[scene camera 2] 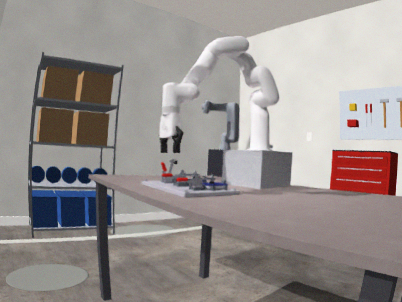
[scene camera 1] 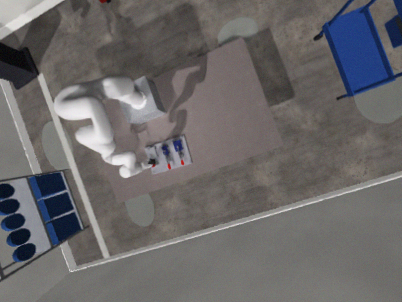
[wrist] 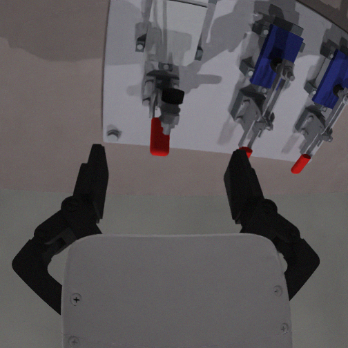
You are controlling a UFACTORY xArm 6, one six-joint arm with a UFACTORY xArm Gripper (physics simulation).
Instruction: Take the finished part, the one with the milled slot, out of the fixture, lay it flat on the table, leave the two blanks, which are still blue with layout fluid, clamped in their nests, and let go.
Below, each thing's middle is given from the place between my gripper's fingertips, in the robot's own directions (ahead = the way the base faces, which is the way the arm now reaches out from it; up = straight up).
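Fixture plate [scene camera 1: 176,161]: 130 mm below my hand and 110 mm to the left of it.
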